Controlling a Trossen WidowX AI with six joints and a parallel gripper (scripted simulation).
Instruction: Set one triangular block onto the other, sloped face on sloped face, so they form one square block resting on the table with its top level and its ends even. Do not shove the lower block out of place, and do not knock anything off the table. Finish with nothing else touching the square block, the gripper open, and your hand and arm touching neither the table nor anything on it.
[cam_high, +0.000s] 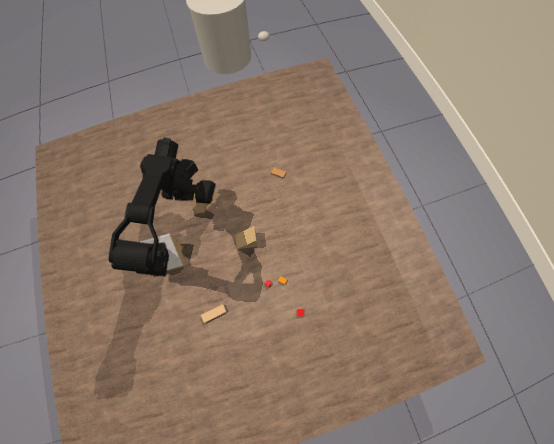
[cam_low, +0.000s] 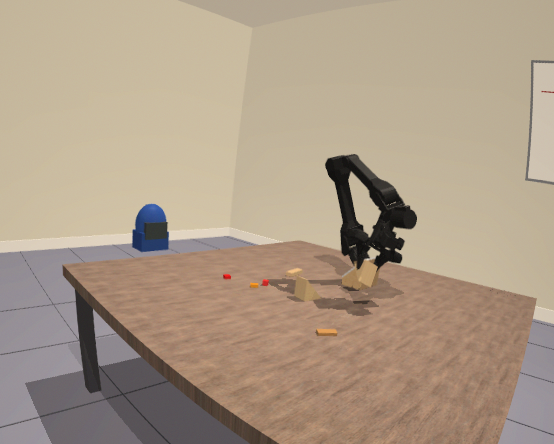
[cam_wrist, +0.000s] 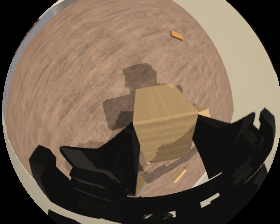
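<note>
Now: the triangular block 10 mm above my gripper tip. Also, from my gripper tip: tan bar: 30 mm behind, 340 mm to the right, 100 mm below; small orange cube: 190 mm ahead, 270 mm to the right, 100 mm below.
</note>
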